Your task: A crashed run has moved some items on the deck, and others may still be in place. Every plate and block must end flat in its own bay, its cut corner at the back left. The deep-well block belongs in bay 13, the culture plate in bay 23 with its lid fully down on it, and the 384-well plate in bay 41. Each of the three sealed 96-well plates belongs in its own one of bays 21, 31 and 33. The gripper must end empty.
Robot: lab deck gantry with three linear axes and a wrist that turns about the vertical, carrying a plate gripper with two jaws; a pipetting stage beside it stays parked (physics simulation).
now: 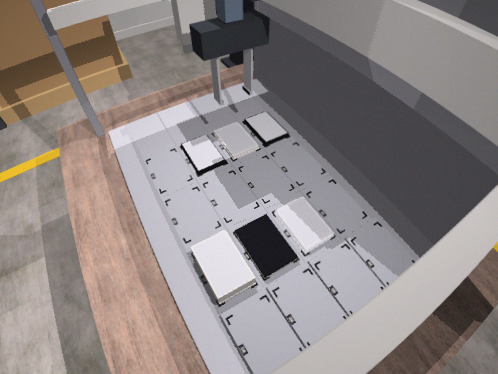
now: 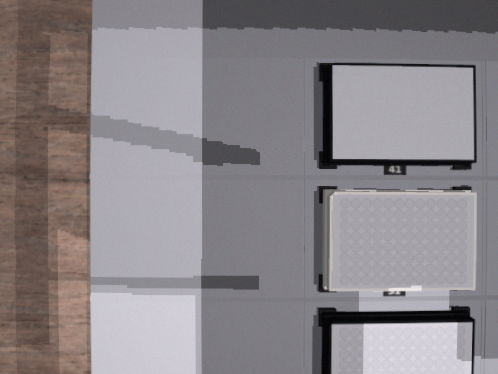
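Seen in the pictures: gripper, fingertip midpoint: (image 1: 233, 96); robot's base, origin of the base link: (image 1: 147, 161).
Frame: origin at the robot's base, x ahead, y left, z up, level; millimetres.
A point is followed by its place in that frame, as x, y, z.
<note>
My gripper (image 1: 234, 97) {64, 257, 160} hangs open and empty over the deck's far end, beyond the plates. A pale-rimmed 96-well plate (image 1: 236, 139) {72, 256, 14} (image 2: 400, 240) {61, 258, 14} lies flat in bay 31, cut corner at the back left. The dark-framed, plain grey-topped plate (image 1: 266, 126) {68, 363, 14} (image 2: 403, 112) {63, 364, 14} lies in bay 41. A dark-framed 96-well plate (image 1: 202, 153) {72, 147, 14} (image 2: 410, 345) {71, 170, 14} lies in bay 21. The tall white deep-well block (image 1: 223, 265) {400, 43, 42} stands in bay 13. A black plate (image 1: 265, 245) {397, 146, 16} lies in bay 23; its lid cannot be made out. A white plate (image 1: 305, 222) {396, 258, 14} lies in bay 33.
Corner brackets and small number labels mark the other bays on the grey deck (image 1: 131, 162) {-21, -43, 0}. A dark wall (image 1: 340, 115) {220, 499, 111} runs along the deck's back side. A pale column (image 1: 187, 25) {-38, 197, 325} stands beyond the far end, and a grey post (image 1: 75, 75) {-208, -93, 214} rises at the far left corner.
</note>
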